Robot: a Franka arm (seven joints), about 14 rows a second.
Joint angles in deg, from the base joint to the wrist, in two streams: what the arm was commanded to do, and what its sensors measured. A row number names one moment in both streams.
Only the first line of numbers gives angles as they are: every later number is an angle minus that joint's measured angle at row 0.
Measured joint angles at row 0:
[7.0, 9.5, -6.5, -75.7, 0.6, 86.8, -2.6]
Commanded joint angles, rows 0 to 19:
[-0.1, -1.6, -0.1, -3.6, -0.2, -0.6, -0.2]
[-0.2, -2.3, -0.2, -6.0, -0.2, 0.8, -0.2]
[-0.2, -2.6, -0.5, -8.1, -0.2, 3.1, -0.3]
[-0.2, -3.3, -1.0, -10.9, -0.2, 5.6, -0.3]
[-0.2, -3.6, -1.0, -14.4, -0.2, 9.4, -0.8]
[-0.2, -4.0, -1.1, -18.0, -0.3, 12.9, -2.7]
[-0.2, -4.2, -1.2, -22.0, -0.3, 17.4, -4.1]
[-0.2, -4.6, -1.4, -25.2, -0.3, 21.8, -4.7]
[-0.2, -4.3, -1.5, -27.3, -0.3, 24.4, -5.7]
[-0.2, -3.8, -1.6, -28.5, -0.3, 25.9, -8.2]
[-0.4, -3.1, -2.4, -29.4, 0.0, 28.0, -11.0]
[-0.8, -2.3, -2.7, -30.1, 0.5, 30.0, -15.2]
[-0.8, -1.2, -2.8, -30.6, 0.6, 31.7, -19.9]
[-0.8, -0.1, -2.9, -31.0, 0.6, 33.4, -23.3]
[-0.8, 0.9, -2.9, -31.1, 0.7, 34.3, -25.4]
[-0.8, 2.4, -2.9, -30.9, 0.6, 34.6, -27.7]
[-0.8, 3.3, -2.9, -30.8, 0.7, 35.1, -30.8]
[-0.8, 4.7, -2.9, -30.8, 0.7, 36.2, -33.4]
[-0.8, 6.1, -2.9, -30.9, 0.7, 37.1, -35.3]
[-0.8, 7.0, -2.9, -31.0, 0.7, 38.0, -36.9]
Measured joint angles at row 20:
[-0.7, 5.3, -2.9, -30.7, -0.1, 35.9, -32.6]
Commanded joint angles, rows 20 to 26:
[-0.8, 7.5, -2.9, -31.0, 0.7, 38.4, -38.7]
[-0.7, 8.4, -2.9, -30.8, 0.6, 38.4, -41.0]
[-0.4, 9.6, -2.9, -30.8, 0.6, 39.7, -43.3]
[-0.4, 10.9, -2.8, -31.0, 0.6, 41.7, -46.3]
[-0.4, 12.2, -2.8, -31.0, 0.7, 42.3, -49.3]
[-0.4, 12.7, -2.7, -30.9, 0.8, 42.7, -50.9]
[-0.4, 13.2, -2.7, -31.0, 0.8, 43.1, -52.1]
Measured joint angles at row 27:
[-0.6, 12.2, -2.6, -30.7, -0.1, 41.3, -47.8]
